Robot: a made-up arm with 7 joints.
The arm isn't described. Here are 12 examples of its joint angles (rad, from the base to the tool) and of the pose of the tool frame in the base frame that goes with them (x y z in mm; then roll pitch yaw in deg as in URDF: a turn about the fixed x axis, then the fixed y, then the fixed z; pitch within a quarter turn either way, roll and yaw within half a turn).
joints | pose
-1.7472 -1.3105 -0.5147 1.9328 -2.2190 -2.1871 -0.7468 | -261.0 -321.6 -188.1 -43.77 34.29 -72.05
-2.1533 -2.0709 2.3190 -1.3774 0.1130 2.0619 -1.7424 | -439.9 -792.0 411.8 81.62 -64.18 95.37
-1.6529 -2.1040 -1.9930 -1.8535 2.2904 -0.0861 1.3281 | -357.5 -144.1 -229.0 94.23 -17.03 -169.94
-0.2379 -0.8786 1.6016 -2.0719 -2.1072 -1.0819 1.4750 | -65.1 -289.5 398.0 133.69 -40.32 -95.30
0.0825 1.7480 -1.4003 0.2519 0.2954 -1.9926 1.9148 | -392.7 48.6 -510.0 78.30 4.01 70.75
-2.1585 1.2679 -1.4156 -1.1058 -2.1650 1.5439 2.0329 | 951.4 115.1 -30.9 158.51 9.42 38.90
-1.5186 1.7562 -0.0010 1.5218 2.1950 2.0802 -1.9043 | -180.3 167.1 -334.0 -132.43 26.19 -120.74
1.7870 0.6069 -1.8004 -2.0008 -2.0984 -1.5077 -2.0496 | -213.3 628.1 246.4 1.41 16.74 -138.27
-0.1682 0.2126 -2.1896 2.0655 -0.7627 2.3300 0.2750 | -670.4 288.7 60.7 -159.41 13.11 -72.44
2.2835 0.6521 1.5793 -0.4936 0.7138 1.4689 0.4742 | 236.9 351.4 -347.6 -110.05 -54.22 43.98
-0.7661 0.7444 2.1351 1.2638 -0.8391 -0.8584 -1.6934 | 198.0 326.3 -438.0 30.12 30.10 109.65
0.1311 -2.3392 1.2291 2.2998 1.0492 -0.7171 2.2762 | -80.2 -17.2 493.2 -1.60 13.98 139.06
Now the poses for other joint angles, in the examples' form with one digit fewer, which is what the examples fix.
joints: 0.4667 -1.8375 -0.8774 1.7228 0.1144 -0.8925 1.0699
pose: -55 82 589 -2.2 -44.7 -148.1
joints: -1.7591 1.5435 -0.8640 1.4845 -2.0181 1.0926 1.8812
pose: -222 174 -41 125.9 0.0 -121.2
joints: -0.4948 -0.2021 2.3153 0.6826 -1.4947 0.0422 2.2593
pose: 27 664 -113 -128.7 49.8 1.3
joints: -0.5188 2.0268 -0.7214 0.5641 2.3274 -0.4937 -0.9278
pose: -22 262 -572 -9.1 35.0 -143.1
